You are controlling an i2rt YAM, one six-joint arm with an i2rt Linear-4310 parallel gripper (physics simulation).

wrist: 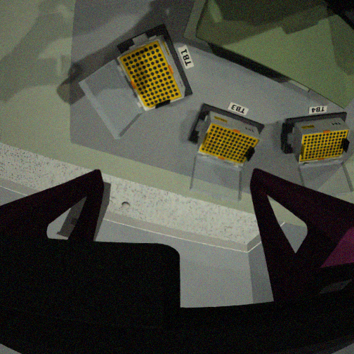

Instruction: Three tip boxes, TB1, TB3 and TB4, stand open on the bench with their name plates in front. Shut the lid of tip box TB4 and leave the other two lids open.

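Observation:
Tip box TB4 point(324, 142) stands at the right of the wrist view, its clear lid point(327, 177) open and pointing toward the bottom of the view. Its name plate point(318, 109) lies above it. Tip box TB3 point(229, 142) stands right of centre, its clear lid point(216, 177) open the same way, with its name plate point(238, 108) above. Tip box TB1 point(152, 75) stands turned at the upper left, its clear lid point(112, 97) open to the lower left, with its name plate point(186, 57) beside it. My gripper point(176, 177) is open and empty, below the boxes in the view.
A large greenish, dark-edged object point(280, 45) lies at the upper right, beyond the name plates. A speckled pale strip point(165, 212) runs along the bench's edge between and behind the fingers. Dark shadows fall at the upper left.

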